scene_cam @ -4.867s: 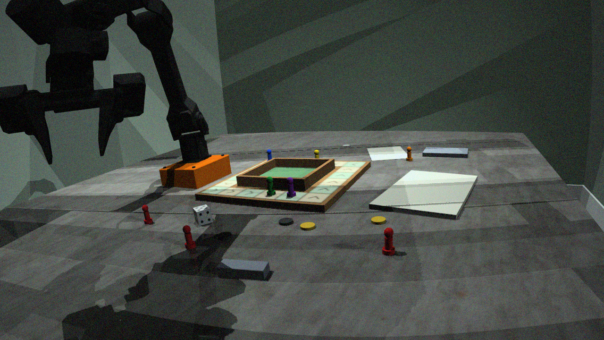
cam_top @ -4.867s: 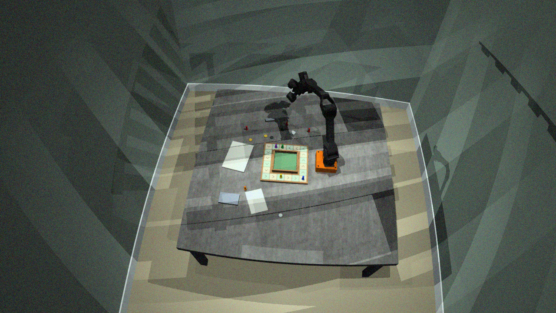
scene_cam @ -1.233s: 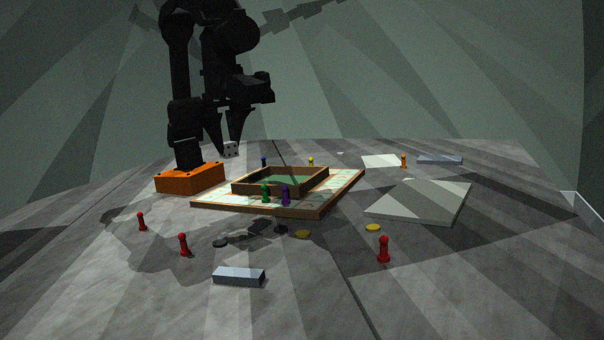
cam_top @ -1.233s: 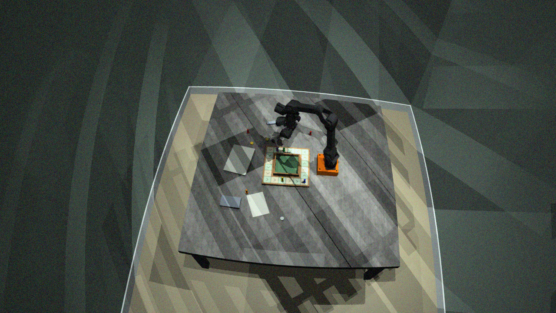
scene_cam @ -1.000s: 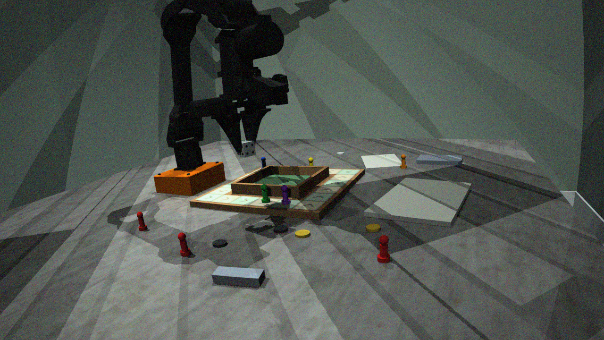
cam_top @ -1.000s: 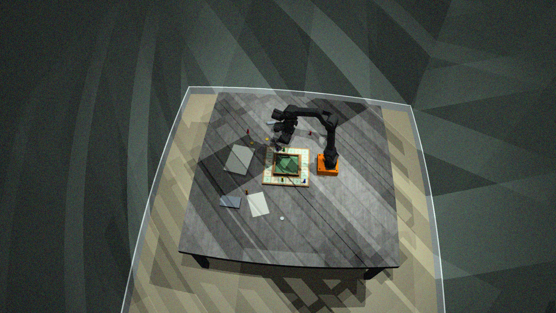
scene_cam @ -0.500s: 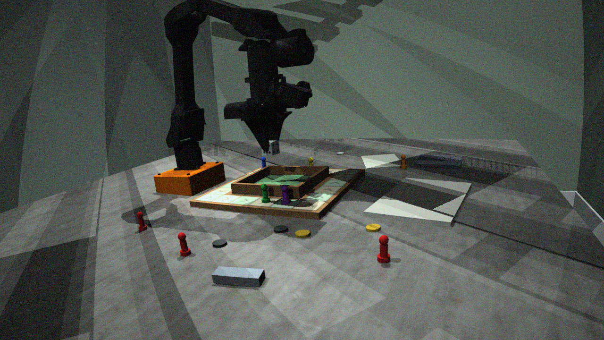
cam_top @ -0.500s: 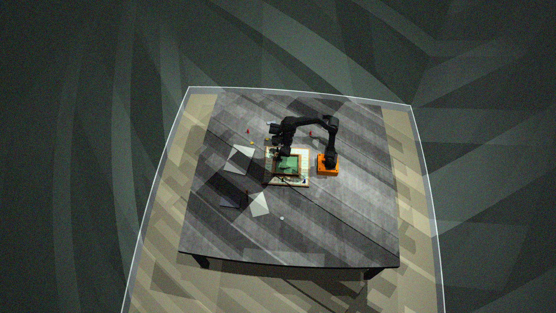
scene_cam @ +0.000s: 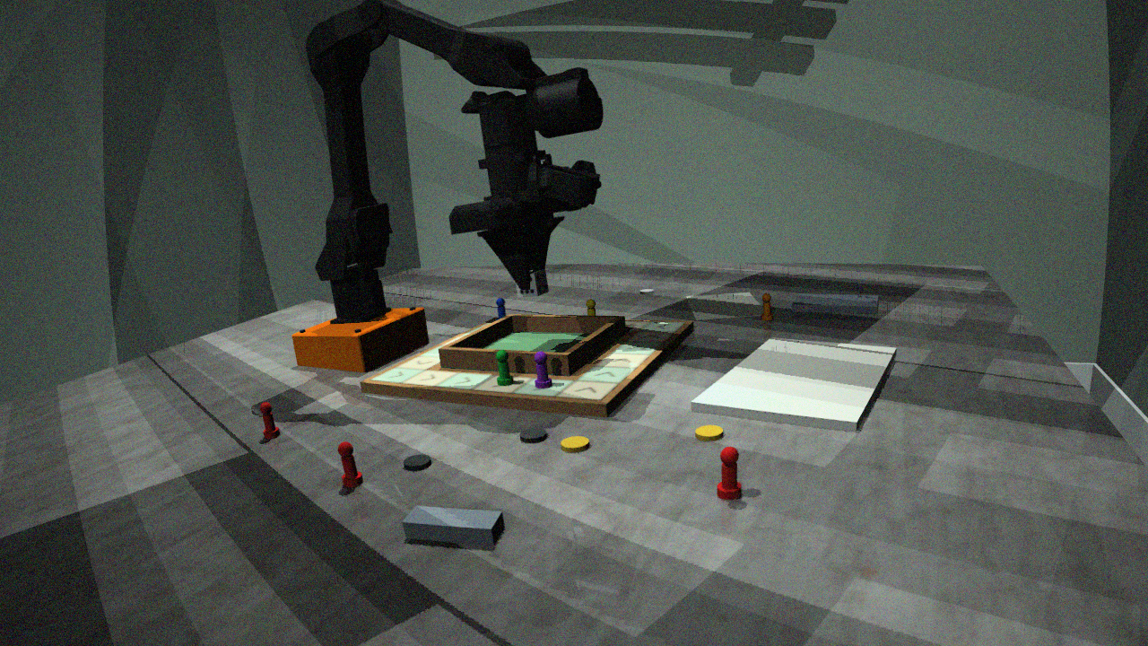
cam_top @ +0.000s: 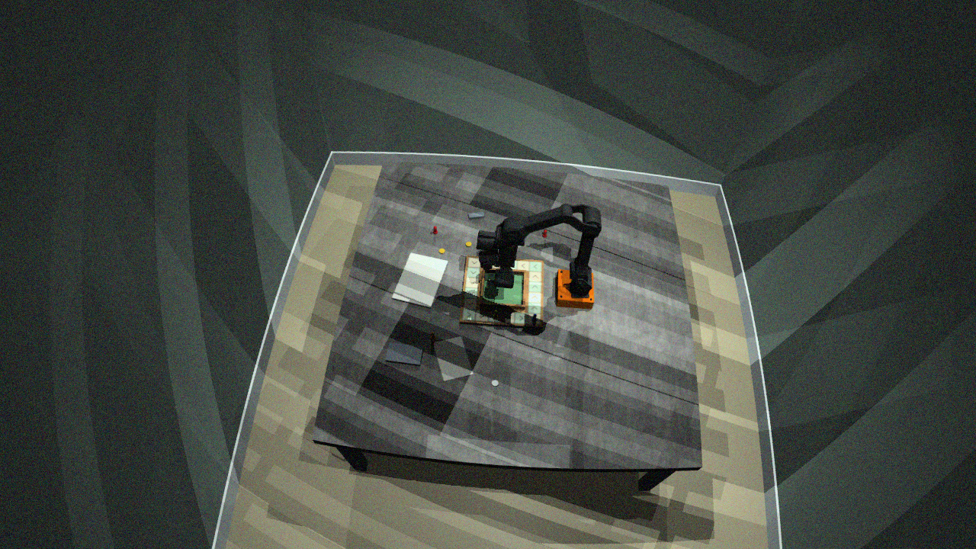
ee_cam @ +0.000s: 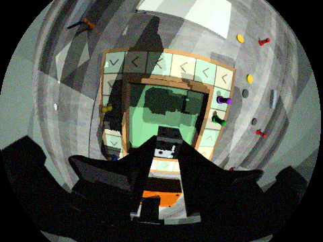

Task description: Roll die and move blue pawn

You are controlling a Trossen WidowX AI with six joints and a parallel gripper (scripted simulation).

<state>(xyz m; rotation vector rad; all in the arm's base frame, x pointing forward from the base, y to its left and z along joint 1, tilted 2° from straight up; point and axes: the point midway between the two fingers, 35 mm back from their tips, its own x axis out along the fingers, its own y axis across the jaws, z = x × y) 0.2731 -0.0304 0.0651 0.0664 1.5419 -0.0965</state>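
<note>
The blue pawn is 11 cm behind my gripper tip, 13 cm to the left of it and 6 cm below it. The rest, counted from my gripper tip: green tray: 8 cm below; green pawn: 1 cm ahead, 11 cm to the right, 6 cm below; white die: right at my gripper tip.
</note>
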